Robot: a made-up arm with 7 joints.
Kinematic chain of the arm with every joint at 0, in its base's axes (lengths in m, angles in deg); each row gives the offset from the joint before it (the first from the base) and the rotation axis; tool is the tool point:
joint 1: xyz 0 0 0.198 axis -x
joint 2: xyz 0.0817 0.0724 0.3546 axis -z
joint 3: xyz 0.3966 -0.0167 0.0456 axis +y
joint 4: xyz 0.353 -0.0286 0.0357 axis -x
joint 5: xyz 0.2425 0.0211 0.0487 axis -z
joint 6: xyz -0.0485 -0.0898 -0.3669 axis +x
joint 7: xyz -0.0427 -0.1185 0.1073 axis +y
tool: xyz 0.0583 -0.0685 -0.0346
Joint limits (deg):
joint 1: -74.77..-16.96
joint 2: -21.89..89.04
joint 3: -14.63..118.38
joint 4: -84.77..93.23
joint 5: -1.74..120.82
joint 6: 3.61..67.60
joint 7: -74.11..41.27
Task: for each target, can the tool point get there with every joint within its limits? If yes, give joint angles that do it. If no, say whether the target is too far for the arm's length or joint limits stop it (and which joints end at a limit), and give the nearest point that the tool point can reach.
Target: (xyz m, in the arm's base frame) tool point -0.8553 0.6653 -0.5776
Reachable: no: joint limits stop it (at a limit: joint 1, joint 2, joint 5, joint 6) | nearest point -0.3915 0.1145 -0.3022 | short by 0.771 m
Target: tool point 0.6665 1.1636 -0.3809
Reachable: no: joint limits stop it (at a limit: joint 1, joint 2, joint 5, joint 6) | nearest point 0.5596 0.6153 0.1363 | short by 0.761 m
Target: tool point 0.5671 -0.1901 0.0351
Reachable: yes | joints -60.34 49.64 38.94 -14.23 110.61 16.75 -65.02
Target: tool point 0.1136 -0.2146 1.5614
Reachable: no: joint limits stop it (at a limit: joint 2, joint 3, joint 4, joint 5, joint 6, joint 7) | nearest point 0.5701 -0.1535 1.1733 | short by 0.602 m
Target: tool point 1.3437 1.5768 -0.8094
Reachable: no: too far | nearest point 0.7512 0.5655 0.1609 | short by 1.522 m
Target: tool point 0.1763 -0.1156 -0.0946
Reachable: yes | joints -41.15 47.51 55.09 -8.14 32.41 35.61 25.90
